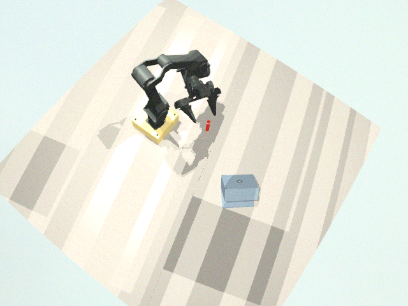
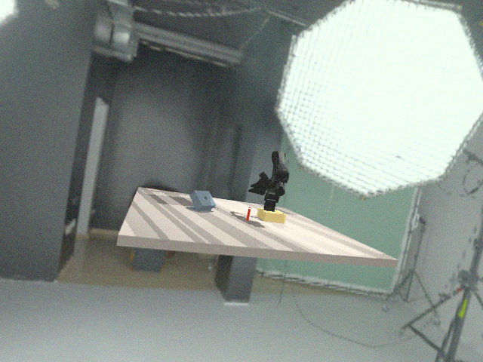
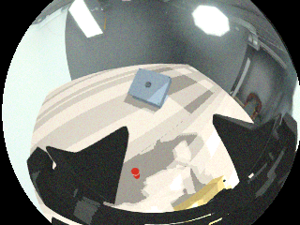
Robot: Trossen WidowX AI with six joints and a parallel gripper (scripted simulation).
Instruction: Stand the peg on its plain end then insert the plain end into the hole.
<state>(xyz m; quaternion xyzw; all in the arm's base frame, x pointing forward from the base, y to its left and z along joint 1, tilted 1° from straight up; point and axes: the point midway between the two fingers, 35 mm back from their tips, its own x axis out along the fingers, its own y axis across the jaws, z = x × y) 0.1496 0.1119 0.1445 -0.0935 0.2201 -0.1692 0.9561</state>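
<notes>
Now: gripper tip 130 mm above the red peg, 40 mm to the right of it and 10 mm past it. From my gripper tip the other things lie so: sloped panel: 260 mm ahead, 130 mm below, 70 mm to the right.
</notes>
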